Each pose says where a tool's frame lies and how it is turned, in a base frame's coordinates. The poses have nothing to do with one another.
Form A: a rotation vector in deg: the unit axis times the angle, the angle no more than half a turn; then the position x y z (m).
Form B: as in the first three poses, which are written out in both.
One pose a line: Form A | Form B
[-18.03 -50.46 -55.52 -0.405 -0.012 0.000] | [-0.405 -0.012 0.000 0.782 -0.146 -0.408 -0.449]
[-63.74 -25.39 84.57 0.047 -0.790 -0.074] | [0.047 -0.790 -0.074 0.581 -0.476 -0.190 0.632]
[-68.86 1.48 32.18 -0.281 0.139 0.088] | [-0.281 0.139 0.088 0.788 -0.558 0.012 0.261]
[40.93 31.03 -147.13 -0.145 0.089 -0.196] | [-0.145 0.089 -0.196 0.209 0.257 0.195 -0.923]
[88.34 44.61 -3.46 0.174 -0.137 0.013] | [0.174 -0.137 0.013 0.649 0.678 0.343 -0.027]
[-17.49 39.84 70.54 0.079 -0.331 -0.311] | [0.079 -0.331 -0.311 0.750 -0.140 0.318 0.563]
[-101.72 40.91 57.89 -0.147 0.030 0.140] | [-0.147 0.030 0.140 0.470 -0.724 0.291 0.412]
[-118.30 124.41 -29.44 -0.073 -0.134 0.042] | [-0.073 -0.134 0.042 0.051 -0.678 0.713 -0.169]
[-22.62 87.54 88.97 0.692 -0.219 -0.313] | [0.692 -0.219 -0.313 0.447 -0.159 0.617 0.627]
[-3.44 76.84 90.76 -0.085 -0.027 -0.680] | [-0.085 -0.027 -0.680 0.508 -0.025 0.556 0.657]
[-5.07 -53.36 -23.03 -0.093 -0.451 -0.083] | [-0.093 -0.451 -0.083 0.873 -0.042 -0.446 -0.192]
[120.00 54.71 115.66 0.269 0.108 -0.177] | [0.269 0.108 -0.177 0.040 0.684 0.312 0.659]
